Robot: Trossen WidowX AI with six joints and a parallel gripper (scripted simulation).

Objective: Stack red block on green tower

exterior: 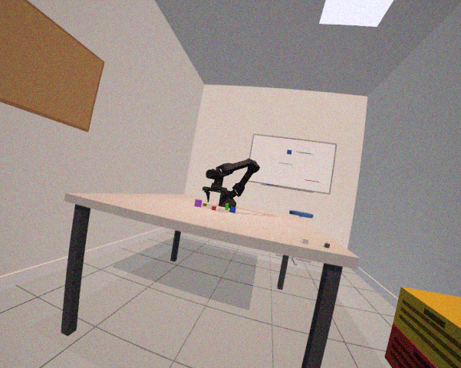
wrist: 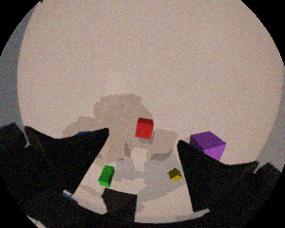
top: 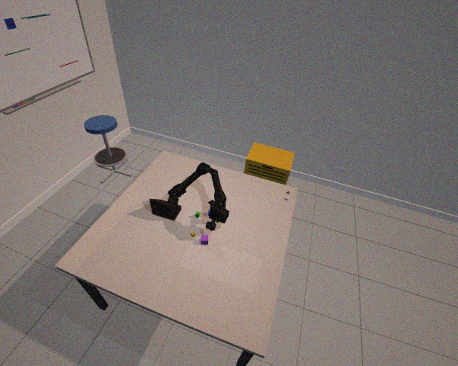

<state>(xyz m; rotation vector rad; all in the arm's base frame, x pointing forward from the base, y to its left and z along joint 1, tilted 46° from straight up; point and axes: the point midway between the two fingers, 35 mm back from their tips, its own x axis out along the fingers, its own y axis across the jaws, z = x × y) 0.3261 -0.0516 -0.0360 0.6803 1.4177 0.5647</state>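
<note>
My gripper tip is now 3 cm above the red block. Round my gripper tip: small yellow cube 12 cm behind, 9 cm to the right, 3 cm below; then purple cube 12 cm to the right, 3 cm behind, 2 cm below; then blue cube 12 cm to the left, 5 cm behind, 3 cm below.
</note>
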